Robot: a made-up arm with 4 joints. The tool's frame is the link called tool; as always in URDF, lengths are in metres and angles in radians. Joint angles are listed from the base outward. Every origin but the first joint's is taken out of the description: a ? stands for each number. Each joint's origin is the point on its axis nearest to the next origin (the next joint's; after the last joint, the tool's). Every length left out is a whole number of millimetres.
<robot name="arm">
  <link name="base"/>
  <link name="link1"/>
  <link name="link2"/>
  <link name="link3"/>
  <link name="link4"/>
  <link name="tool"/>
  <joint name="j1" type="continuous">
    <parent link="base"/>
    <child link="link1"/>
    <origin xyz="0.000 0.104 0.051" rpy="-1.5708 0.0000 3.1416"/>
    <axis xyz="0 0 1"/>
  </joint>
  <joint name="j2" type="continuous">
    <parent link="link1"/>
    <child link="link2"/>
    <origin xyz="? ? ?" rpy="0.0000 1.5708 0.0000"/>
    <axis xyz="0 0 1"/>
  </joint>
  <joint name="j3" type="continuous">
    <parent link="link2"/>
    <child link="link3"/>
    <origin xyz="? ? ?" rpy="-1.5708 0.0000 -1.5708"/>
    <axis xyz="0 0 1"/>
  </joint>
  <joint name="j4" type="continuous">
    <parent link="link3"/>
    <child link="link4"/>
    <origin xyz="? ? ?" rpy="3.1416 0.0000 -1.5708"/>
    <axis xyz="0 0 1"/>
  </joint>
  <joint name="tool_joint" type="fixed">
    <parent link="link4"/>
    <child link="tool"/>
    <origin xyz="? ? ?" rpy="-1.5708 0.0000 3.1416"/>
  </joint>
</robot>
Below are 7 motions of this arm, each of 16 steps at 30 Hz.
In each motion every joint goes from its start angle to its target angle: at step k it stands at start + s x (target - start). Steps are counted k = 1, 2, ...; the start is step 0. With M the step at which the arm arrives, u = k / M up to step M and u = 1 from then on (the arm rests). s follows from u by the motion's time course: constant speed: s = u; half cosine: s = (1 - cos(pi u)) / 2; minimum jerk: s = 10 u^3 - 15 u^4 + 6 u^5.
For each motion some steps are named. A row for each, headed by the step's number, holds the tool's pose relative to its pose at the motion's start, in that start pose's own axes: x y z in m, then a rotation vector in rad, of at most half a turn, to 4 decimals.
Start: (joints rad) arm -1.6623 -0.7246 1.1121 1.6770
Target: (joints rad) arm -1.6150 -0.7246 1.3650 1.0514
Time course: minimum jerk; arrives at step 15
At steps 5, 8, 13, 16:
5: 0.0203 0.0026 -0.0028 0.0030 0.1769 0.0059
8: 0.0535 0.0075 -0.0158 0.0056 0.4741 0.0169
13: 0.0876 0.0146 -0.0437 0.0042 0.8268 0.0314
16: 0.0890 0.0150 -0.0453 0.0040 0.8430 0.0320

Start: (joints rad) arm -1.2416 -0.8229 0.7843 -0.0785
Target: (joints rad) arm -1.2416 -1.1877 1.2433 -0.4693
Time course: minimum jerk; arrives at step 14
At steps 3, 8, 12, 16:
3: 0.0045 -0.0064 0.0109 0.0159 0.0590 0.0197
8: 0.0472 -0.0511 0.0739 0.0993 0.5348 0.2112
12: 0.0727 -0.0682 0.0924 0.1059 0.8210 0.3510
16: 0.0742 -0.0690 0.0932 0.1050 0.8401 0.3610

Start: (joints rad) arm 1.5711 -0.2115 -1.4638 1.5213
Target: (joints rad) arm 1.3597 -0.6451 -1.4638 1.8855
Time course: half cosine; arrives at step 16
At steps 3, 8, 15, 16:
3: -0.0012 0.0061 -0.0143 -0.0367 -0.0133 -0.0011
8: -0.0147 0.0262 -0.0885 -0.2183 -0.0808 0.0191
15: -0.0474 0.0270 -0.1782 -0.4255 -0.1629 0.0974
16: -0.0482 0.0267 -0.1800 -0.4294 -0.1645 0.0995

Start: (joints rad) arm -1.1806 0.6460 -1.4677 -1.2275
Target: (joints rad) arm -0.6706 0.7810 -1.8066 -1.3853
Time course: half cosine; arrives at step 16
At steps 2, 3, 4, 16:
2: 0.0021 -0.0005 -0.0049 -0.0078 -0.0224 -0.0101
3: 0.0049 -0.0012 -0.0108 -0.0174 -0.0494 -0.0225
4: 0.0090 -0.0024 -0.0188 -0.0306 -0.0857 -0.0391
16: 0.1075 -0.0487 -0.1087 -0.2351 -0.5650 -0.2750

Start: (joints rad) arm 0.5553 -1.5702 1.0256 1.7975
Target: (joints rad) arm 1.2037 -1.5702 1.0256 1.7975
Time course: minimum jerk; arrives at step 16
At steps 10, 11, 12, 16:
10: -0.1872 0.0994 0.1823 0.3278 -0.0003 0.3368
11: -0.2137 0.1030 0.2081 0.3709 -0.0003 0.3810
12: -0.2350 0.1042 0.2288 0.4054 -0.0003 0.4165
16: -0.2638 0.1036 0.2569 0.4523 -0.0004 0.4646

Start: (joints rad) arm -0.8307 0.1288 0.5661 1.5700
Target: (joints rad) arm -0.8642 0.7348 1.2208 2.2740
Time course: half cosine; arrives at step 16
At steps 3, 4, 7, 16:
3: -0.0158 0.0104 -0.0236 -0.0270 -0.0014 0.0434
4: -0.0281 0.0172 -0.0412 -0.0467 -0.0024 0.0755
7: -0.0849 0.0352 -0.1150 -0.1261 -0.0067 0.2088
16: -0.2408 0.0068 -0.2809 -0.3005 -0.0169 0.5264

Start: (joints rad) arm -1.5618 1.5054 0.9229 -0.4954
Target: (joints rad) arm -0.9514 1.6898 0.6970 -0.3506
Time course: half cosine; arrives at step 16
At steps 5, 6, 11, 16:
5: 0.0035 -0.0639 0.0300 0.1251 -0.0883 -0.0663
6: 0.0048 -0.0893 0.0394 0.1725 -0.1210 -0.0948
11: 0.0117 -0.2280 0.0690 0.4146 -0.2794 -0.2744
16: 0.0153 -0.2930 0.0711 0.5199 -0.3417 -0.3730

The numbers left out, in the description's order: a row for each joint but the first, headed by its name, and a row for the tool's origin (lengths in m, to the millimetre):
j2: -0.304 -0.070 0.000
j3: 0.426 0.023 0.000
j4: 0.194 -0.070 0.000
tool: 0.025 -0.111 0.000

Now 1 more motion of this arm.
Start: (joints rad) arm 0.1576 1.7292 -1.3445 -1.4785
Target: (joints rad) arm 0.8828 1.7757 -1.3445 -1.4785
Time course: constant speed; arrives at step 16
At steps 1, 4, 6, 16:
1: 0.0164 -0.0042 0.0003 0.0031 0.0072 -0.0447
4: 0.0642 -0.0210 0.0001 0.0124 0.0296 -0.1788
6: 0.0946 -0.0357 -0.0007 0.0186 0.0452 -0.2681
16: 0.2205 -0.1455 -0.0142 0.0512 0.1310 -0.7129

